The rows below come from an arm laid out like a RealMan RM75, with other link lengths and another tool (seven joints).
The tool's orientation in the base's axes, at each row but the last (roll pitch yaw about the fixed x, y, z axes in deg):
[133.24 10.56 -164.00]
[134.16 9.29 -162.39]
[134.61 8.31 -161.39]
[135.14 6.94 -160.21]
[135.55 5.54 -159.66]
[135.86 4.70 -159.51]
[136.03 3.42 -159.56]
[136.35 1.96 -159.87]
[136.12 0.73 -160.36]
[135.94 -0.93 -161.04]
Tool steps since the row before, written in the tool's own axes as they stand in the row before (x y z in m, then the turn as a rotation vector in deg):
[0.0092 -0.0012 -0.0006 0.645 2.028 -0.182]
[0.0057 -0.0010 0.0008 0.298 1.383 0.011]
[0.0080 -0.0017 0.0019 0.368 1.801 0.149]
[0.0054 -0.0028 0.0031 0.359 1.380 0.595]
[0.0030 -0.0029 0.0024 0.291 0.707 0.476]
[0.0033 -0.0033 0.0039 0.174 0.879 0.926]
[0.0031 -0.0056 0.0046 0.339 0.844 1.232]
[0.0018 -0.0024 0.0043 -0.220 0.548 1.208]
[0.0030 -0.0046 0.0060 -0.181 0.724 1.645]
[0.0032 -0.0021 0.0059 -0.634 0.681 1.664]
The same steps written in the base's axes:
[-0.0083 -0.0037 -0.0021 -1.238 0.952 1.457]
[-0.0051 -0.0018 -0.0022 -0.726 0.789 0.923]
[-0.0072 -0.0023 -0.0037 -0.944 1.129 1.112]
[-0.0046 -0.0015 -0.0048 -0.871 1.172 0.504]
[-0.0023 -0.0013 -0.0040 -0.577 0.680 0.126]
[-0.0028 -0.0007 -0.0054 -0.605 1.136 -0.066]
[-0.0022 -0.0017 -0.0074 -0.811 1.259 -0.320]
[-0.0020 0.0006 -0.0048 -0.201 1.237 -0.488]
[-0.0030 -0.0002 -0.0076 -0.380 1.629 -0.682]
[-0.0040 0.0014 -0.0056 0.053 1.759 -0.732]

